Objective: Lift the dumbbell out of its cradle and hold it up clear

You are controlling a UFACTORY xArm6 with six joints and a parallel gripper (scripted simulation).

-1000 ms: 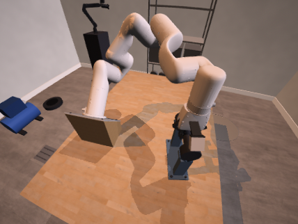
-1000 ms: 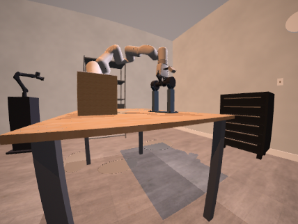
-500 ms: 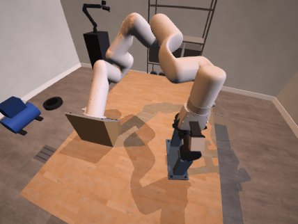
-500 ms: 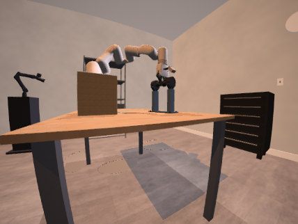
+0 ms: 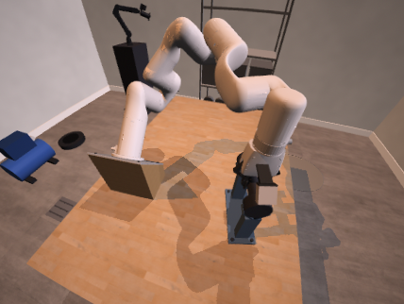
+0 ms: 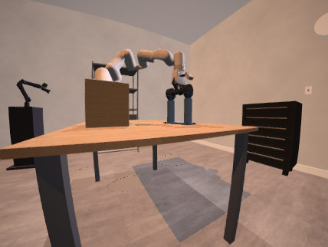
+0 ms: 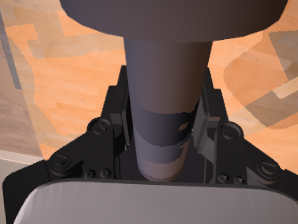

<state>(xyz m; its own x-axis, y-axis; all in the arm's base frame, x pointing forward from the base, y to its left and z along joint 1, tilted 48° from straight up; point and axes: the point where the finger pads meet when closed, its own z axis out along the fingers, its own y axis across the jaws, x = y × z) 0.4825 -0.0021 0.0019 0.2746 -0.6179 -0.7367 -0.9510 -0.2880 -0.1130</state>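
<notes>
My hand is 13 cm above the blue-grey cradle. Round my hand: dark dumbbell: right at my hand.
</notes>
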